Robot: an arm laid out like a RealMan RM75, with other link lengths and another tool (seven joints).
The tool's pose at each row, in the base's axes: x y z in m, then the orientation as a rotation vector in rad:
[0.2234 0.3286 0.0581 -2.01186 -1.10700 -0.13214]
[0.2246 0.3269 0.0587 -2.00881 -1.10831 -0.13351]
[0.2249 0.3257 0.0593 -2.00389 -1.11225 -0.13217]
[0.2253 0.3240 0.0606 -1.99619 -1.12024 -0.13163]
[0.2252 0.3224 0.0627 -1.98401 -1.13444 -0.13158]
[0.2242 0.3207 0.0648 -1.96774 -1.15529 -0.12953]
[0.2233 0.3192 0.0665 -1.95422 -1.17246 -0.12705]
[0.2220 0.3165 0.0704 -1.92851 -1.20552 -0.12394]
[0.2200 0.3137 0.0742 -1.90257 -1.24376 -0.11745]
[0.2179 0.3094 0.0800 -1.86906 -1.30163 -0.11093]
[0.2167 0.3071 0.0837 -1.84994 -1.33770 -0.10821]
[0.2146 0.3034 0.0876 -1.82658 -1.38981 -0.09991]
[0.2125 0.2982 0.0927 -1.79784 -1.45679 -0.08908]
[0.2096 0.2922 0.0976 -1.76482 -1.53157 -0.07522]
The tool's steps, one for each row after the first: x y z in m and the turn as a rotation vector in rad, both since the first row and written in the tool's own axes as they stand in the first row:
[-0.0001 0.0010 -0.0019 0.00172 0.00121 -0.00226]
[-0.0005 0.0012 -0.0032 0.00541 0.00009 -0.00595]
[-0.0008 0.0012 -0.0054 0.01012 -0.00160 -0.01343]
[-0.0010 0.0003 -0.0079 0.01681 -0.00458 -0.02656]
[-0.0018 -0.0013 -0.0102 0.02590 -0.01077 -0.04472]
[-0.0025 -0.0025 -0.0121 0.03367 -0.01641 -0.05948]
[-0.0034 -0.0051 -0.0162 0.04739 -0.02656 -0.08842]
[-0.0048 -0.0081 -0.0201 0.06070 -0.04158 -0.11978]
[-0.0063 -0.0120 -0.0264 0.07382 -0.06457 -0.16643]
[-0.0069 -0.0145 -0.0301 0.07945 -0.07888 -0.19534]
[-0.0089 -0.0174 -0.0347 0.08499 -0.10388 -0.23410]
[-0.0113 -0.0206 -0.0411 0.08980 -0.13702 -0.28326]
[-0.0149 -0.0240 -0.0477 0.09482 -0.17558 -0.33766]

